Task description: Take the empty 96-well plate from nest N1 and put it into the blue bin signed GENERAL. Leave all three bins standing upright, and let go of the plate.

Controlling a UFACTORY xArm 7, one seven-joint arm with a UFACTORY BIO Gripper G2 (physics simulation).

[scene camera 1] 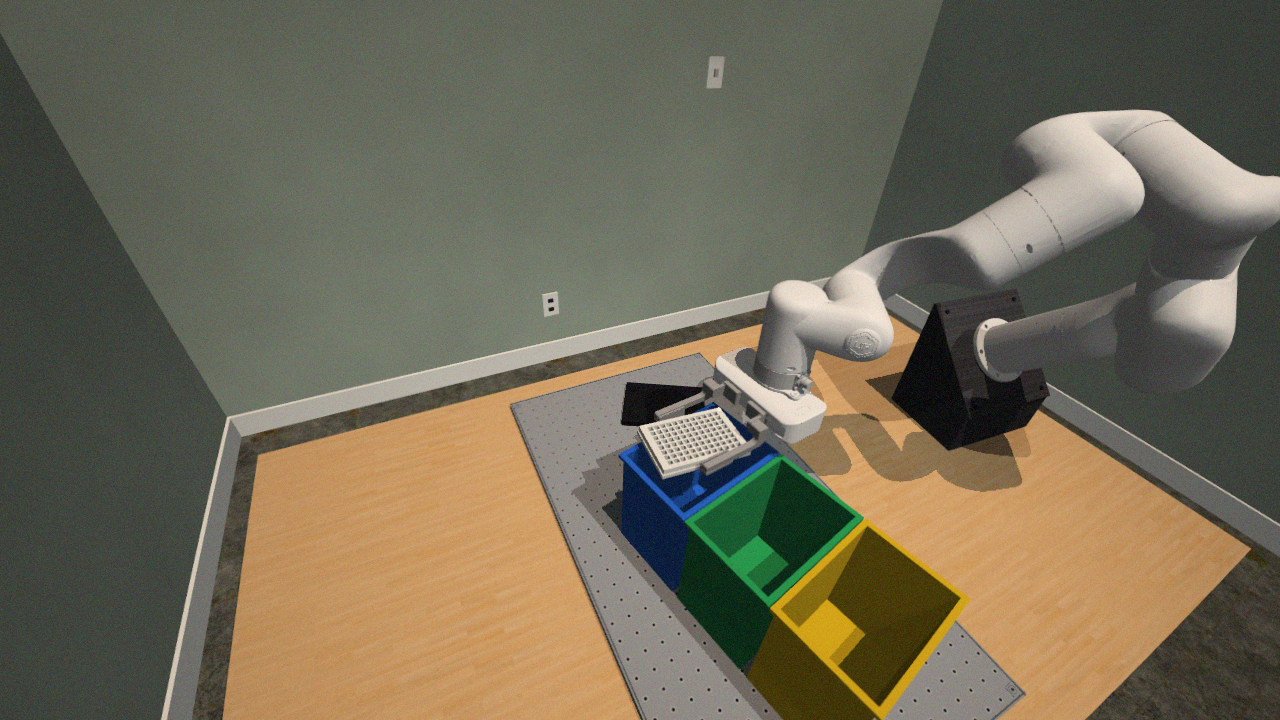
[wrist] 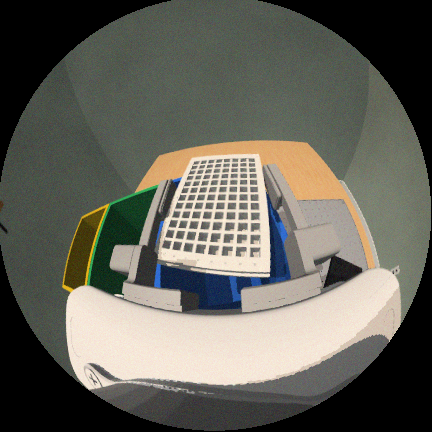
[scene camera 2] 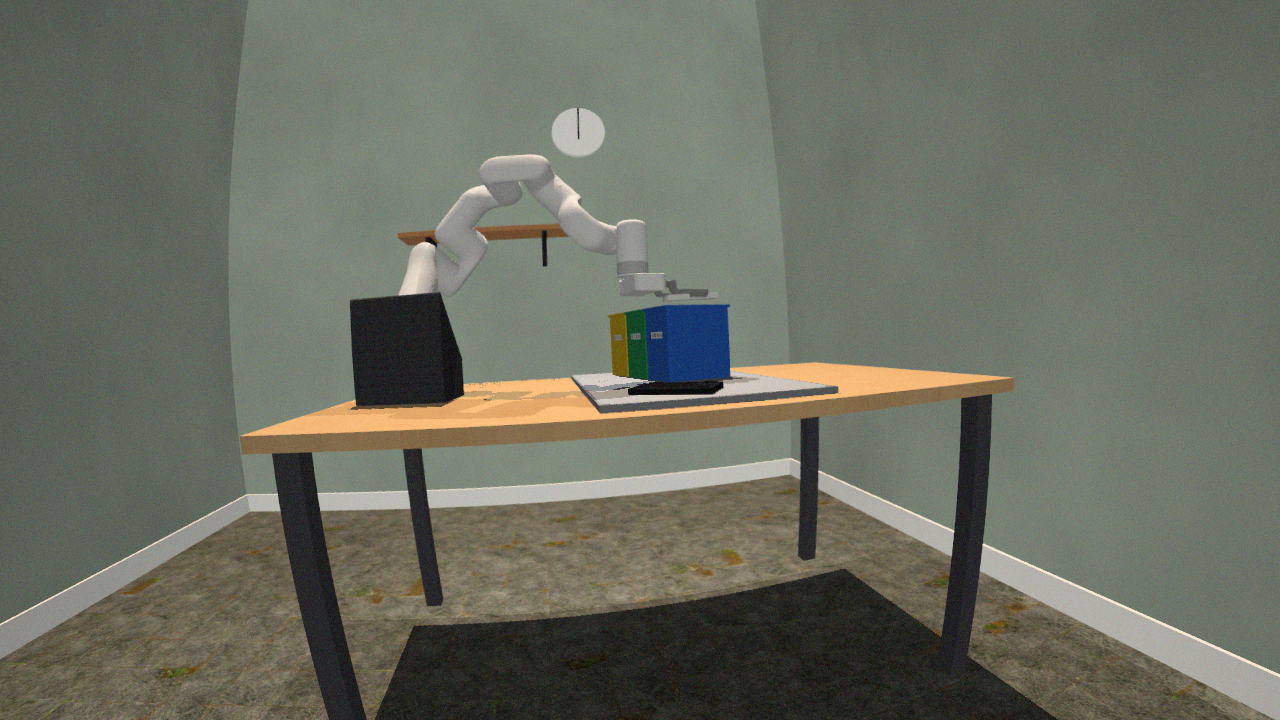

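The white 96-well plate is held nearly level above the blue bin. My gripper is shut on the plate, one finger along each long side. In scene camera 1, the plate's outer end reaches near the blue bin's far-left rim. The green bin and yellow bin stand upright in a row with the blue one. The bin signs are too small to read.
A flat black block, seemingly the nest, lies beside the blue bin on the grey perforated board. The arm's black base block stands on the table behind the board.
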